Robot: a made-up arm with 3 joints. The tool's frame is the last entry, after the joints. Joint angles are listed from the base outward.
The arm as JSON. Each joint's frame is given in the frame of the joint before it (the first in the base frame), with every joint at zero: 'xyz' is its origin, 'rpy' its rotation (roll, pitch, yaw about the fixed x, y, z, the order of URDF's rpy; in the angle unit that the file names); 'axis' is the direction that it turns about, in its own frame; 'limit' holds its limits. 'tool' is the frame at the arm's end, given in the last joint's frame.
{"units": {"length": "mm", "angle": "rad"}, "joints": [
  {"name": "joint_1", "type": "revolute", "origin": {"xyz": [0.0, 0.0, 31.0], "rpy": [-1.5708, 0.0, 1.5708]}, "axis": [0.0, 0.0, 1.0], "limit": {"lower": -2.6, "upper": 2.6}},
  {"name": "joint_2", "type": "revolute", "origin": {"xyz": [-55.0, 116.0, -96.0], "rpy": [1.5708, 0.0, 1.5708]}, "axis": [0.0, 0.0, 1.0], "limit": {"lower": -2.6, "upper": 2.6}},
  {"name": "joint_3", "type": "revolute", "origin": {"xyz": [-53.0, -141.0, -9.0], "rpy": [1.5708, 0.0, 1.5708]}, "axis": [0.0, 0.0, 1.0], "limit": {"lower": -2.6, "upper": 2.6}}
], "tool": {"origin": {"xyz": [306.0, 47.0, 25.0], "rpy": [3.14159, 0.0, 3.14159]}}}
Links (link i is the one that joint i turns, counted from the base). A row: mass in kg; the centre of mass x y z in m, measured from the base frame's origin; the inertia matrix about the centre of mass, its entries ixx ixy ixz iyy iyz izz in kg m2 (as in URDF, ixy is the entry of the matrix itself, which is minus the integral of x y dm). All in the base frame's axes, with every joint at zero. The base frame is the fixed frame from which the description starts. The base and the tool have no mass.
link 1: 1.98; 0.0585 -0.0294 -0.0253; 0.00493 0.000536 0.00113 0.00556 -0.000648 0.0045
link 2: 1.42; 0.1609 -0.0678 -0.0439; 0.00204 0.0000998 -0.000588 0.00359 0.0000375 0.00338
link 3: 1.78; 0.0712 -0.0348 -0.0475; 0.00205 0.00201 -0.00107 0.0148 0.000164 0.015
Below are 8 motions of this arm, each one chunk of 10 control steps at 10 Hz.
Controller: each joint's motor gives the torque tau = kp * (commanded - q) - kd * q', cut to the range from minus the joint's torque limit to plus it. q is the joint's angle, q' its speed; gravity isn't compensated. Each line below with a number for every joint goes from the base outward.
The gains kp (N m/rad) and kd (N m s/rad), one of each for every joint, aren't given. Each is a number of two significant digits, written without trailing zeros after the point. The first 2 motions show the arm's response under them.
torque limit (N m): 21 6.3 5.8
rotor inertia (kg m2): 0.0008 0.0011 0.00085
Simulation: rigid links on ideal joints. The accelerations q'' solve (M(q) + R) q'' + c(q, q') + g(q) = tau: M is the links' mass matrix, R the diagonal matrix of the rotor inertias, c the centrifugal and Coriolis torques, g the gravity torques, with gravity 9.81 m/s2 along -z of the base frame. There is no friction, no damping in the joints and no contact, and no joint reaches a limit. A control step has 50 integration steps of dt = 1/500 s. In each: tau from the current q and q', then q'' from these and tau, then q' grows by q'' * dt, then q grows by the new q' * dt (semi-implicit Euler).
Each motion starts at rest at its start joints. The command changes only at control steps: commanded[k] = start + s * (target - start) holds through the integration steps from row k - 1 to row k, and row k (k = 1, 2, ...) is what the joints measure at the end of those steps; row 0 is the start. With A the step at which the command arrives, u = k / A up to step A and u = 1 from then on. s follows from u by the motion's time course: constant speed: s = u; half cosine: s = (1 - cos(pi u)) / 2; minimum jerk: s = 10 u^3 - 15 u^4 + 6 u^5; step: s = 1 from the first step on.
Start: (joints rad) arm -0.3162 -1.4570 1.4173
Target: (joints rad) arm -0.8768 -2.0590 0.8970
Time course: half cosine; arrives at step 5
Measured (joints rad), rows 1 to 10:
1: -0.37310 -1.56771 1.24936
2: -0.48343 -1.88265 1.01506
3: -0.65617 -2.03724 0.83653
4: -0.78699 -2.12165 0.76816
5: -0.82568 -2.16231 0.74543
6: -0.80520 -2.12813 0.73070
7: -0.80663 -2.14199 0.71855
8: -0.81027 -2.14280 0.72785
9: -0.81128 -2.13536 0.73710
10: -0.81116 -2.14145 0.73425
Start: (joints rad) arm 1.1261 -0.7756 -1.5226
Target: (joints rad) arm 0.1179 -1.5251 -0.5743
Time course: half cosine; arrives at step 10
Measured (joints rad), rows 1 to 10:
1: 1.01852 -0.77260 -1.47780
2: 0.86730 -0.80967 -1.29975
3: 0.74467 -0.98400 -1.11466
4: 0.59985 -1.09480 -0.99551
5: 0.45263 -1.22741 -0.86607
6: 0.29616 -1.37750 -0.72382
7: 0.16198 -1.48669 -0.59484
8: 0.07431 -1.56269 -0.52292
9: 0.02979 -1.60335 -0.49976
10: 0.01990 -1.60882 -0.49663
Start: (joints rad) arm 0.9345 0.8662 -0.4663
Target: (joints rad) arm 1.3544 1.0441 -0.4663
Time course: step
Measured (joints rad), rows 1 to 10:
1: 1.27323 1.21090 -0.36253
2: 1.28884 1.02595 -0.28123
3: 1.18495 1.03389 -0.27030
4: 1.22812 1.13887 -0.30075
5: 1.23124 1.03102 -0.32075
6: 1.22807 1.07310 -0.30290
7: 1.21939 1.08713 -0.29333
8: 1.22599 1.06040 -0.29975
9: 1.22910 1.07265 -0.30527
10: 1.22244 1.07434 -0.30364

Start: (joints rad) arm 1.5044 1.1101 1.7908
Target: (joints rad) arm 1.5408 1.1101 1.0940
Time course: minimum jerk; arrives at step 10
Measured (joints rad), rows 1 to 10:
1: 1.35931 1.14200 1.83335
2: 1.22789 1.20659 1.70327
3: 1.25001 1.18544 1.58061
4: 1.35744 1.11591 1.56749
5: 1.40902 1.13728 1.49688
6: 1.36284 1.17523 1.34507
7: 1.32557 1.12899 1.21434
8: 1.37306 1.11941 1.15889
9: 1.40697 1.14770 1.17581
10: 1.38596 1.13771 1.18248

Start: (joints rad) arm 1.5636 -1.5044 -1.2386
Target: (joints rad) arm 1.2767 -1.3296 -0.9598
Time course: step
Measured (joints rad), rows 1 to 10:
1: 1.25564 -1.19403 -1.10033
2: 1.05239 -1.44573 -0.61259
3: 1.07125 -1.43266 -0.28912
4: 1.10515 -1.28594 -0.40477
5: 1.15709 -1.42585 -0.82329
6: 1.24595 -1.30586 -0.94797
7: 1.20229 -1.32259 -0.87958
8: 1.12112 -1.39077 -0.73865
9: 1.10906 -1.36314 -0.68298
10: 1.14955 -1.35894 -0.76205

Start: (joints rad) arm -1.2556 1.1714 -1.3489
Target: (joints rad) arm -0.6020 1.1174 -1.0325
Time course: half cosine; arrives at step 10
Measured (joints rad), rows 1 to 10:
1: -1.14208 1.25345 -1.48267
2: -1.07423 1.22024 -1.47656
3: -1.03398 1.21179 -1.38547
4: -0.94959 1.23181 -1.37773
5: -0.86300 1.21663 -1.35646
6: -0.77698 1.21899 -1.29841
7: -0.69786 1.20886 -1.25130
8: -0.64276 1.20596 -1.21924
9: -0.61627 1.20652 -1.20127
10: -0.61177 1.20615 -1.19855

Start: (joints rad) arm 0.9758 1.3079 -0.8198
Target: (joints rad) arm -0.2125 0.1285 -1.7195
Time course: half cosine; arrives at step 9
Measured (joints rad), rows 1 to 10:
1: 0.78139 1.31064 -0.77907
2: 0.57499 1.24190 -0.91383
3: 0.48390 1.04644 -1.15775
4: 0.30341 0.88082 -1.31178
5: 0.06469 0.74392 -1.49101
6: -0.12655 0.61891 -1.69374
7: -0.25979 0.49189 -1.79052
8: -0.31275 0.38603 -1.80036
9: -0.30371 0.33139 -1.78005
10: -0.29209 0.32574 -1.76017

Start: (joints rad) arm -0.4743 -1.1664 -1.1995
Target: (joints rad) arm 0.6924 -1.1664 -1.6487
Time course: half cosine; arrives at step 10
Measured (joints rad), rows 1 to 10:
1: -0.51418 -1.18999 -1.16607
2: -0.46606 -1.21960 -1.09109
3: -0.32357 -1.21510 -1.15844
4: -0.13285 -1.19003 -1.27572
5: 0.04255 -1.18111 -1.33989
6: 0.19436 -1.18882 -1.35954
7: 0.33971 -1.19082 -1.39364
8: 0.47289 -1.17992 -1.45966
9: 0.56481 -1.16776 -1.52267
10: 0.58874 -1.16280 -1.54355

